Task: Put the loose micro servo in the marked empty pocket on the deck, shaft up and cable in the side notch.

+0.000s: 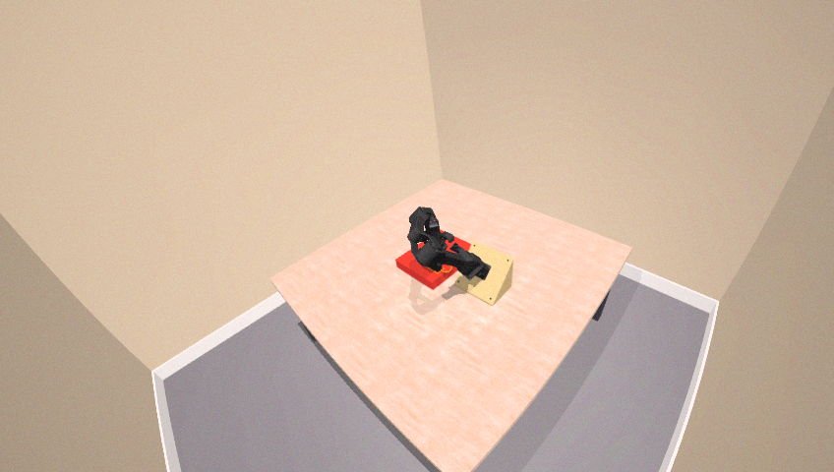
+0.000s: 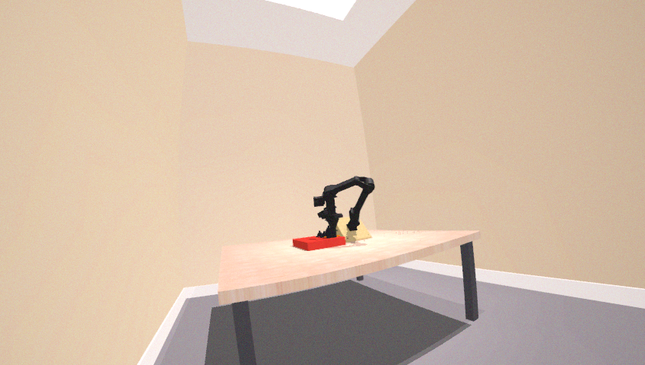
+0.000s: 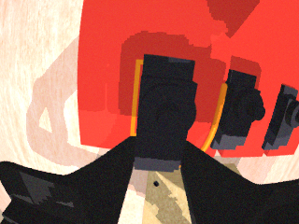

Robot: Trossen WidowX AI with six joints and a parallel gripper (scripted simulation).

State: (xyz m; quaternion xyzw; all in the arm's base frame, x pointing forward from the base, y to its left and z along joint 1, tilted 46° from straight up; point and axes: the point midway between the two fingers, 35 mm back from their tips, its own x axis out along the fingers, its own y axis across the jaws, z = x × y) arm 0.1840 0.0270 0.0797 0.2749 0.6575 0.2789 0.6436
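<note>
The red deck lies 120 mm ahead of my gripper tip, 80 mm to the right of it and 70 mm below it.
</note>
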